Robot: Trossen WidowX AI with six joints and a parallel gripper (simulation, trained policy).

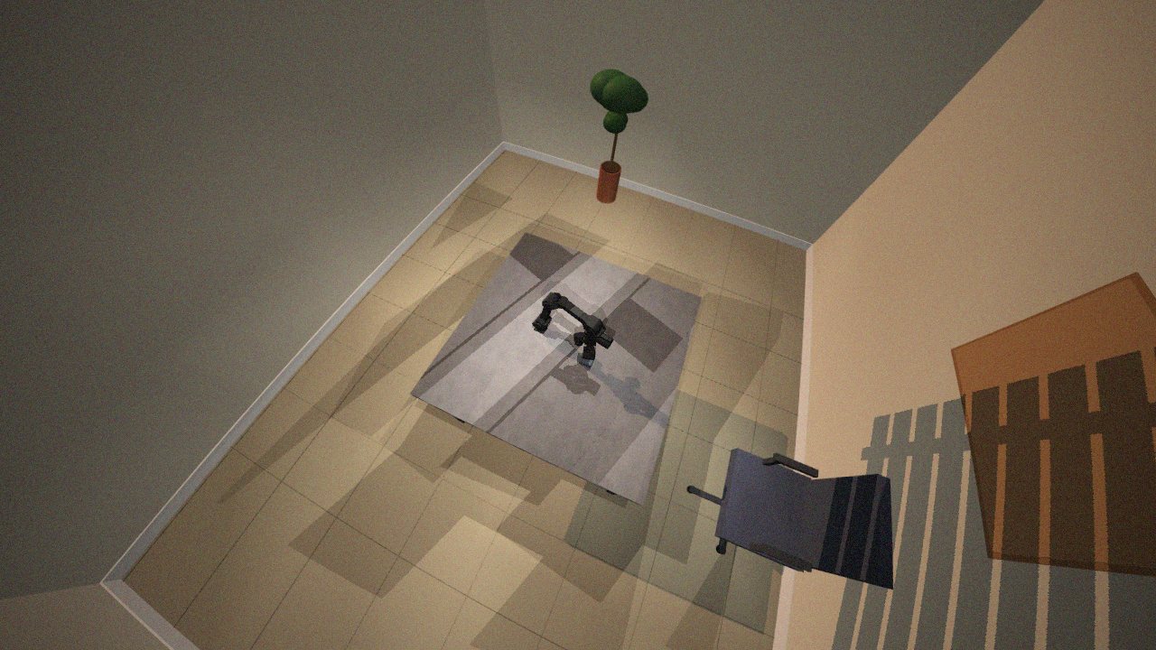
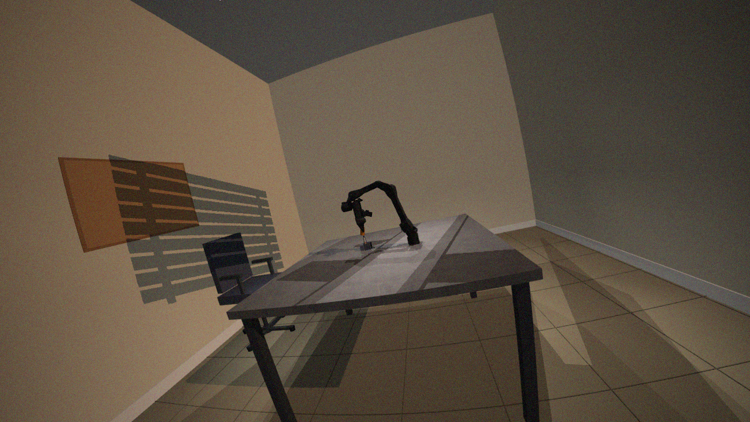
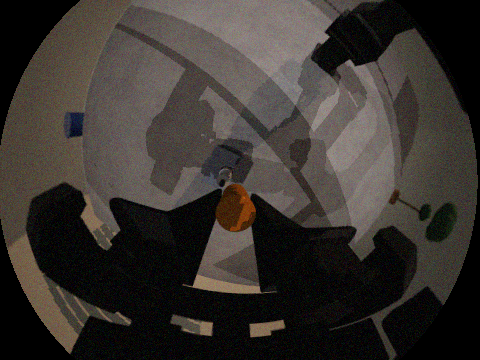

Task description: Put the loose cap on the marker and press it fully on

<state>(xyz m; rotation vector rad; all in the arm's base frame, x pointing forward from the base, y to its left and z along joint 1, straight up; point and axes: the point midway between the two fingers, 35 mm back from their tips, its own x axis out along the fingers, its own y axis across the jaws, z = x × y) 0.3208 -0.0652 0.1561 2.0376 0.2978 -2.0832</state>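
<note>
My gripper tip is now 100 mm above the small grey holder block, 20 mm to the left of it and 10 mm short of it. Also, from my gripper tip: orange cap 10 mm above.
</note>
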